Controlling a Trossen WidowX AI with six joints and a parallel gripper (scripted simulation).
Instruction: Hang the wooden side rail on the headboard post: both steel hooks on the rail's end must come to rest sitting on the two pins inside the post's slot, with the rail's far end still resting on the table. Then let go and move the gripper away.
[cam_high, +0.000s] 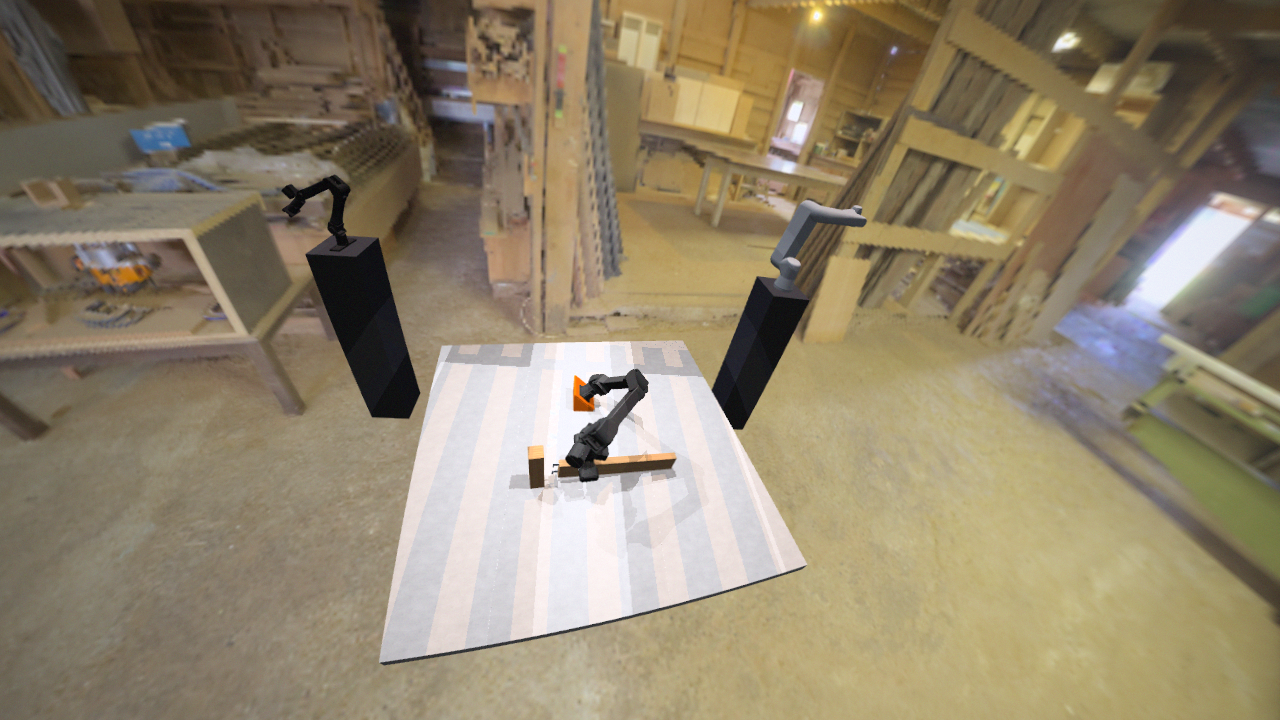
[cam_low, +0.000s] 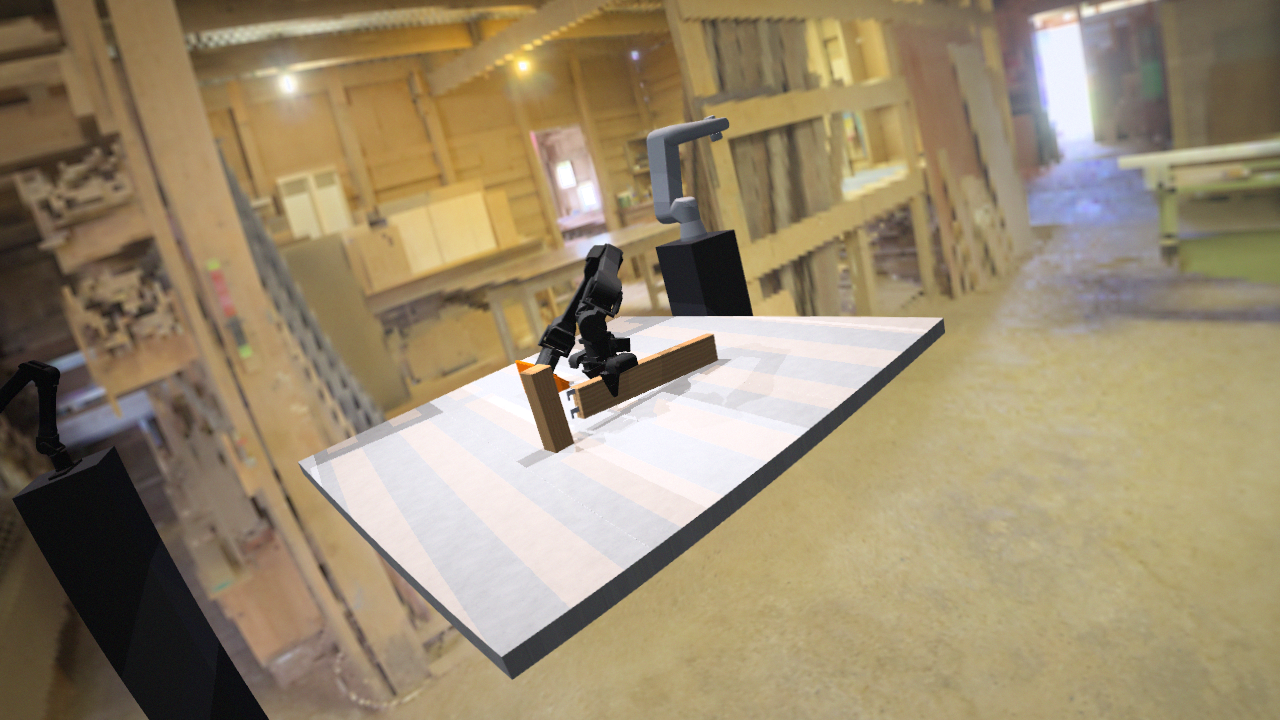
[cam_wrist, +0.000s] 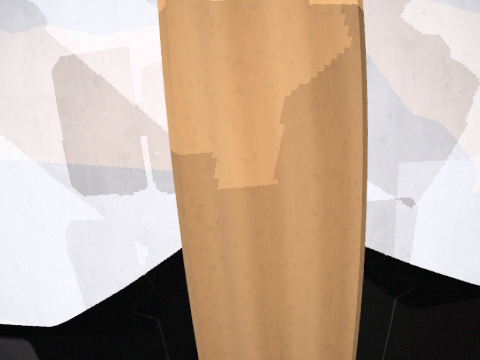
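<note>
My gripper tip is now 160 mm to the left of the headboard post, 40 mm below it and 20 mm short of it.
</note>
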